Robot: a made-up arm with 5 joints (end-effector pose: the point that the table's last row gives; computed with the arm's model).
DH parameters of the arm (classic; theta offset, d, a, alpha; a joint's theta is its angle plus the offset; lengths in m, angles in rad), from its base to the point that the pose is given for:
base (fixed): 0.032 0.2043 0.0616 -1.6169
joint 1: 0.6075 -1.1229 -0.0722 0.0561
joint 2: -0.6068 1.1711 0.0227 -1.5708
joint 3: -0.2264 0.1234 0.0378 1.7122
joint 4: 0 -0.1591 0.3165 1.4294
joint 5: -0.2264 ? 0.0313 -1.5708
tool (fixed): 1.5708 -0.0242 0 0
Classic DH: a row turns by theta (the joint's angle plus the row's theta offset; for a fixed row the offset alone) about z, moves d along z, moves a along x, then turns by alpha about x.
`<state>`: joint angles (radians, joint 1 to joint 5).
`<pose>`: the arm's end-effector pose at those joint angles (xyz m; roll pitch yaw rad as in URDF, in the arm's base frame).
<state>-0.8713 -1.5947 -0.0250 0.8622 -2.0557</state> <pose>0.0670 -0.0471 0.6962 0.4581 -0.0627 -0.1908</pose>
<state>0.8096 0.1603 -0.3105 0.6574 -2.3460</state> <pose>-0.0436 0.0342 -0.1517 -2.6253 0.0223 -2.8229</pose>
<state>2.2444 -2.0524 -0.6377 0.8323 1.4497</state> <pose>0.2964 0.0969 -0.3392 0.1778 0.5492 -2.2743</pose>
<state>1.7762 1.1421 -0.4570 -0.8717 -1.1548</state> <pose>-0.2154 0.0474 0.0908 2.9521 -0.4735 2.5636</pose>
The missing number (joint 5, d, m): -0.079
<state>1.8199 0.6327 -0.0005 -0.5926 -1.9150</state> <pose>-0.1653 -0.0830 0.0194 -2.5585 -0.2892 3.0039</pose>
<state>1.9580 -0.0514 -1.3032 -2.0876 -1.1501</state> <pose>0.2022 -0.0329 -0.1040 1.7584 0.4782 1.1562</pose>
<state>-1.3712 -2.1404 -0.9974 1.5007 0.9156</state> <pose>-0.3331 -0.0279 0.6247 -2.0274 -0.1657 -1.3292</pose>
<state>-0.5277 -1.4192 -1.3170 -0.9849 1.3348</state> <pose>-0.1888 0.3373 0.4414 1.8504 -0.2975 1.0583</pose>
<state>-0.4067 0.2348 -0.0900 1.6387 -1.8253</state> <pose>0.0913 -0.1010 -0.1337 -2.7412 0.1104 -2.6532</pose>
